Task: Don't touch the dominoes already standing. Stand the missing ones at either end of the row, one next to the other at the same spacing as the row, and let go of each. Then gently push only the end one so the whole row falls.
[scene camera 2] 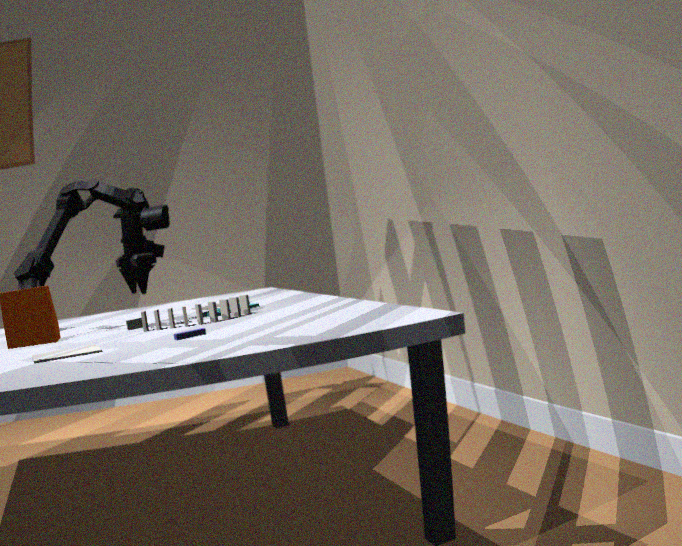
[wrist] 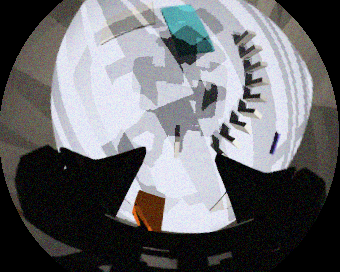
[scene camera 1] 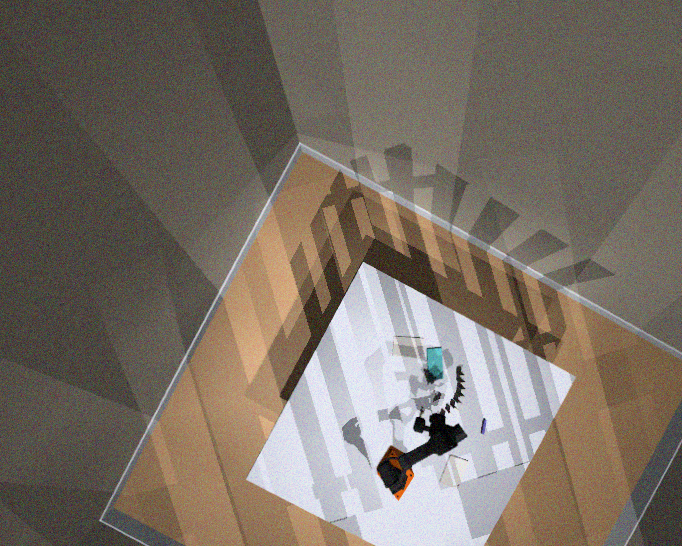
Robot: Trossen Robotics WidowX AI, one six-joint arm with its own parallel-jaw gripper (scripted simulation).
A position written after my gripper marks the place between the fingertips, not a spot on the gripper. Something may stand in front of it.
My gripper [scene camera 2: 139, 293] is open and holds nothing. Also in view: a teal card [wrist: 189, 35].
My gripper is seen too in the wrist view [wrist: 181, 154].
